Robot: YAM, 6 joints.
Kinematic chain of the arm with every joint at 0, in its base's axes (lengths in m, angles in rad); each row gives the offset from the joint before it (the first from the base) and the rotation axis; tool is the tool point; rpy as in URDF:
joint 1: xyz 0 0 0.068 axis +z
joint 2: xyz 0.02 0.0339 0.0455 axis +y
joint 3: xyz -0.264 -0.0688 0 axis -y
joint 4: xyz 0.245 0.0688 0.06 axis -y
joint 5: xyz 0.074 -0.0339 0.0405 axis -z
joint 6: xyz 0.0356 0 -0.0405 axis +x
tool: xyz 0 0 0 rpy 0 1.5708 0
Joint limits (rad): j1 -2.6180..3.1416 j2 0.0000..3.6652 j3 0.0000..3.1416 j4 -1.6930..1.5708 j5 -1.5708..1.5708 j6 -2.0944..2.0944
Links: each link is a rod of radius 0.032 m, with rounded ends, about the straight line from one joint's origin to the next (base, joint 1, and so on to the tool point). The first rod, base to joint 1, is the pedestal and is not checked.
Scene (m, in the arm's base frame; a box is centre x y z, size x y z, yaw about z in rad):
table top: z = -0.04
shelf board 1: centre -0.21 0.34 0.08 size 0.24 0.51 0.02 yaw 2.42
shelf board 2: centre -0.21 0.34 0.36 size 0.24 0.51 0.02 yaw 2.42
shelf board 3: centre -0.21 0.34 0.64 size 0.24 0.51 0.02 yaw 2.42
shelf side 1: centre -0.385 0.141 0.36 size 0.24 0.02 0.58 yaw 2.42
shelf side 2: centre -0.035 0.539 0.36 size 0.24 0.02 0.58 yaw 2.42
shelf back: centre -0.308 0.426 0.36 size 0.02 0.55 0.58 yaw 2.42
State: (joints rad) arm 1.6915 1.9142 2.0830 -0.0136 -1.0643 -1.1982
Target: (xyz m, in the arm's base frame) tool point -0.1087 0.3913 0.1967
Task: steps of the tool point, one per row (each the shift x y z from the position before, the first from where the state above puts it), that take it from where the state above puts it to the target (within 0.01 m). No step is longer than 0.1 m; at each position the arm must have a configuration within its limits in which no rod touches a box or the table.
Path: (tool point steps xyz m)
1: 0.0721 -0.0482 0.0060
2: 0.0521 -0.0610 -0.0060
3: 0.0015 0.0145 -0.0987
4: -0.0053 -0.0149 -0.0963
5: -0.0109 -0.0419 -0.0848
6: -0.0548 0.0678 0.0050
7: -0.0807 0.0514 -0.0050

